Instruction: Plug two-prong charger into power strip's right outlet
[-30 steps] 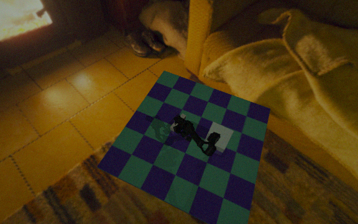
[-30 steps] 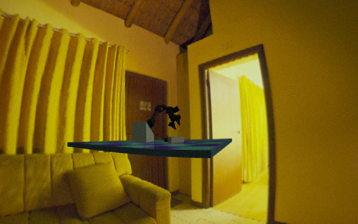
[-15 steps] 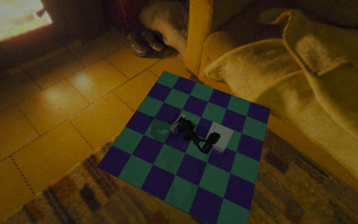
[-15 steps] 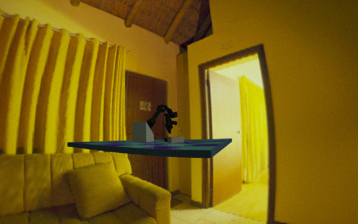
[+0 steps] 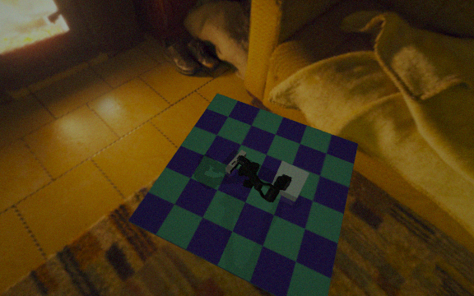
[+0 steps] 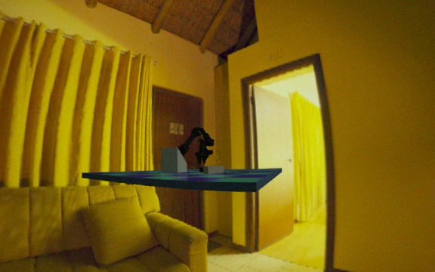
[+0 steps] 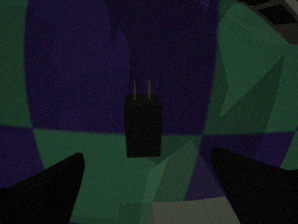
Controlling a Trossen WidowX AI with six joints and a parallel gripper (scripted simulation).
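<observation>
My gripper tip is now 50 mm above the black two-prong charger and 20 mm short of it.
</observation>
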